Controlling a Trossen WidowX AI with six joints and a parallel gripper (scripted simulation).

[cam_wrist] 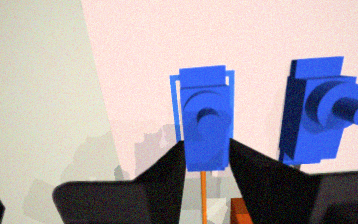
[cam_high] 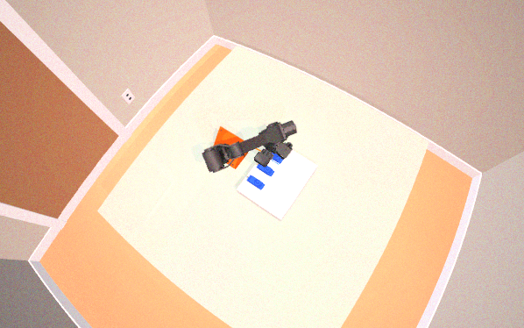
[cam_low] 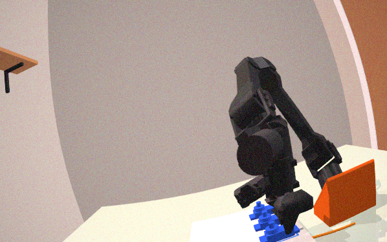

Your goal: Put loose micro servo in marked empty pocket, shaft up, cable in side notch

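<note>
Right now the white deck is 110 mm ahead of my gripper tip, 90 mm to the right of it and 30 mm below it.
</note>
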